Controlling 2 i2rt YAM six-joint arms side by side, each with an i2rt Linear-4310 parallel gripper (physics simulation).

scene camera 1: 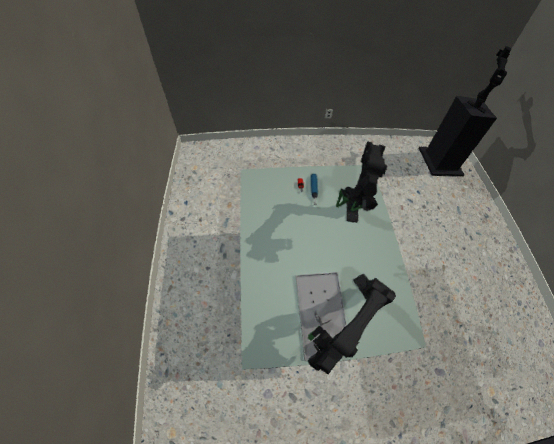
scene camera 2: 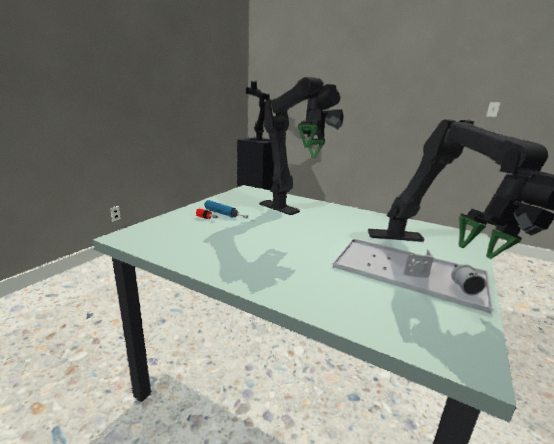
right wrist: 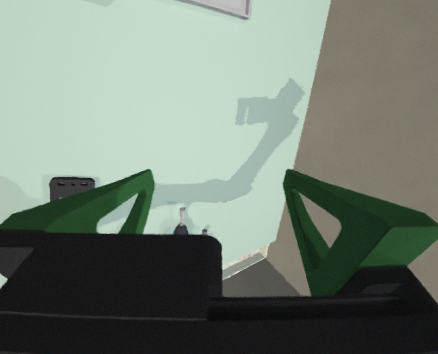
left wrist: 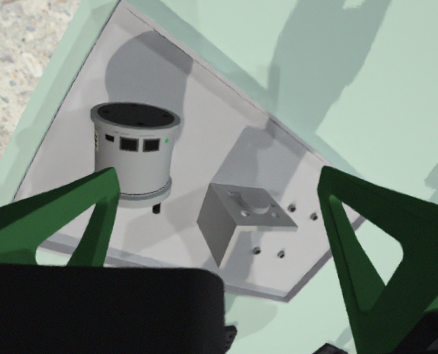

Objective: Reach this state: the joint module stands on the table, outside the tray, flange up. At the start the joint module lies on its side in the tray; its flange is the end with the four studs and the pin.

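Frame: origin at the left arm's base, x ahead, y left, z up, level; millimetres.
Seen in the pictures: left gripper, fingertip midpoint: [scene camera 1: 316,342] [scene camera 2: 474,252] [left wrist: 218,178]; right gripper, fingertip midpoint: [scene camera 1: 344,208] [scene camera 2: 310,152] [right wrist: 218,176]; left arm's base, link origin: [scene camera 2: 395,236]; right arm's base, link origin: [scene camera 2: 279,207].
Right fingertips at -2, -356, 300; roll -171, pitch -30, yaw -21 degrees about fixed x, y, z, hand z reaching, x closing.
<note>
Pixels of each thing's top centre, then the offset from my right fingertips to it, as dx, dy, dz. "spot": a spot on its surface instead.
- tray, top centre: [left wrist: 241,219] [scene camera 2: 409,266] [scene camera 1: 322,313] +275, +329, -284
- grey angled bracket, top centre: [left wrist: 260,244] [scene camera 2: 419,252] [scene camera 1: 323,314] +290, +341, -226
- blue screwdriver-like tool, surface spot: [scene camera 2: 220,208] [scene camera 1: 311,186] spot: -80, -357, -270
The light grey, drum-shaped joint module [scene camera 2: 462,277] [left wrist: 134,160] lies on its side in the tray [scene camera 1: 317,280] [scene camera 2: 351,256] [left wrist: 192,165] [right wrist: 230,6], near one end. In the left wrist view its black round end is at the top, and its flange end, with a dark stud or pin showing, is at the bottom. The left arm hides it in scene camera 1. My left gripper [scene camera 2: 478,251] [left wrist: 218,178] is open and empty, above the tray, apart from the module. My right gripper [scene camera 1: 348,200] [scene camera 2: 310,151] [right wrist: 218,176] is open and empty, high above the table, far from the tray.
A grey angled bracket [scene camera 2: 419,265] [left wrist: 222,235] stands in the tray beside the module, with several small screws [left wrist: 292,208] past it. A blue screwdriver-like tool [scene camera 1: 314,185] [scene camera 2: 220,208] and a short red one [scene camera 1: 300,183] [scene camera 2: 203,213] lie on the table. A black pedestal [scene camera 1: 460,135] stands off the table.
</note>
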